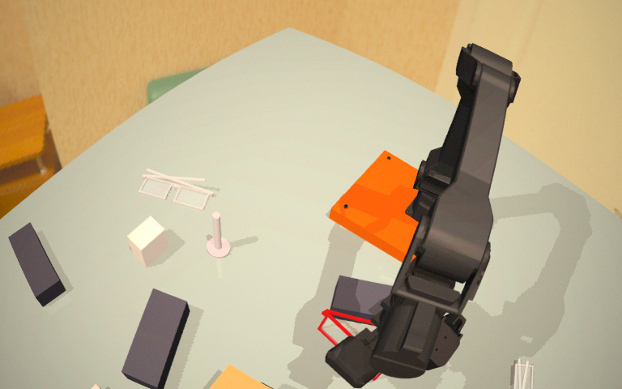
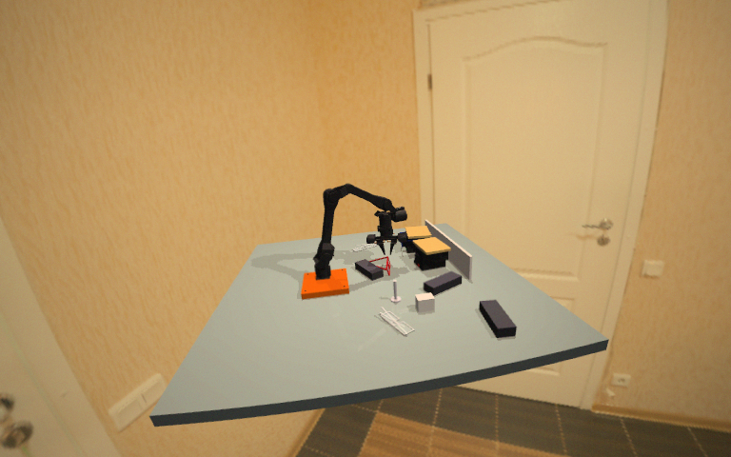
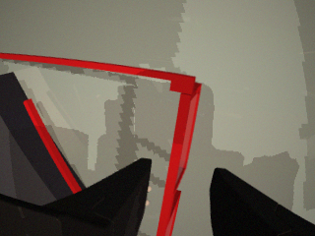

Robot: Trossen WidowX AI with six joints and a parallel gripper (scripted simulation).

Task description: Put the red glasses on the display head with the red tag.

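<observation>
Right now the peg stand is 310 mm to the right of my gripper tip, 40 mm below it and 20 mm behind it. Also, from my gripper tip: white panel (310 mm ahead, 70 mm to the left, 10 mm below); white cube (390 mm to the right, 70 mm ahead, 40 mm below); tan-topped display head (180 mm ahead, 40 mm to the right, 10 mm below).
</observation>
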